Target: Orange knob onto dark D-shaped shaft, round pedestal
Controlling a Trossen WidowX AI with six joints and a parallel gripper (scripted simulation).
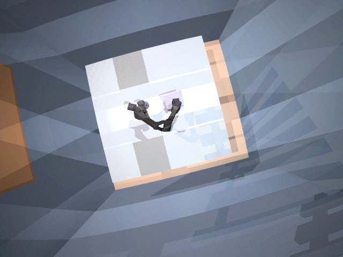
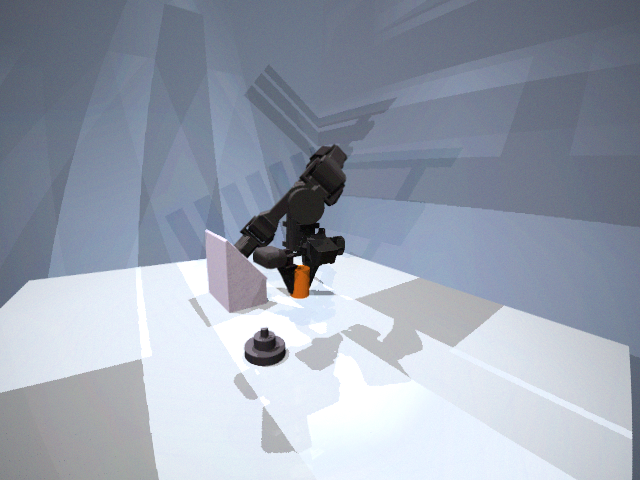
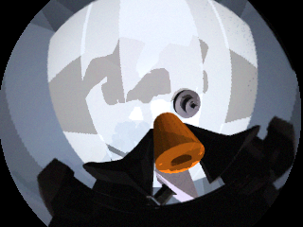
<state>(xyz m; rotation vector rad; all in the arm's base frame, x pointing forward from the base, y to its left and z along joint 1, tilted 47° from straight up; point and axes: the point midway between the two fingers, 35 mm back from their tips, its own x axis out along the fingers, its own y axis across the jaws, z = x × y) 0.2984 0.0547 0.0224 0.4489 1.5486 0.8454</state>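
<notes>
Right now the dark round pedestal is 90 mm below my gripper tip, 80 mm to the right of it and 20 mm ahead of it. Also, from my gripper tip: orange knob: 20 mm above.
</notes>
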